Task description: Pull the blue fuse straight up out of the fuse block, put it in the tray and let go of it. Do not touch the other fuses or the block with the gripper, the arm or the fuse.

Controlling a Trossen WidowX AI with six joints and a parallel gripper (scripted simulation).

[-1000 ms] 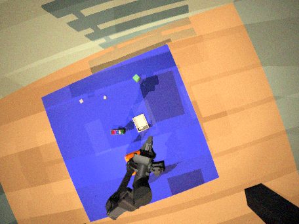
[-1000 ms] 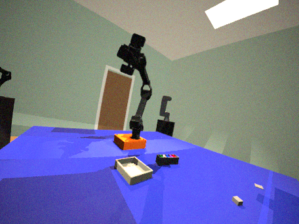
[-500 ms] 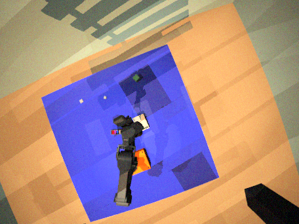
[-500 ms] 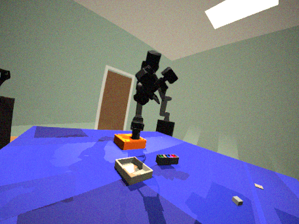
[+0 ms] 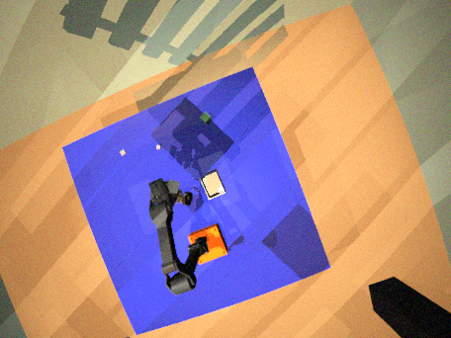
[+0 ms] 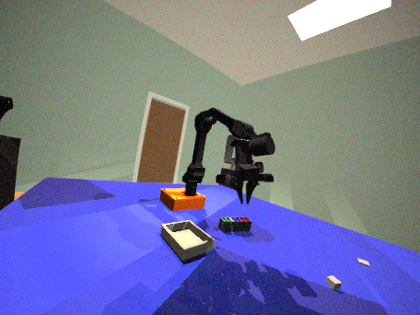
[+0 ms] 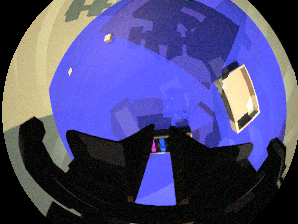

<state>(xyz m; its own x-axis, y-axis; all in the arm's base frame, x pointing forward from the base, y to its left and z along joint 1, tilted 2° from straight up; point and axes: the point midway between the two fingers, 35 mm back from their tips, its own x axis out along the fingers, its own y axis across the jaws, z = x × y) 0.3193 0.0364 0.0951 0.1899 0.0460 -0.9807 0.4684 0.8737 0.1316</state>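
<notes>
Now: gripper tip 100 mm above the blue fuse, 60 mm past it and 30 mm to the right of it. From my gripper tip the other things lie so: green fuse (100 mm below, 60 mm behind, 10 mm to the right); then red fuse (100 mm below, 70 mm to the left, 50 mm behind); then magenta fuse (100 mm below, 50 mm to the left, 50 mm behind).
</notes>
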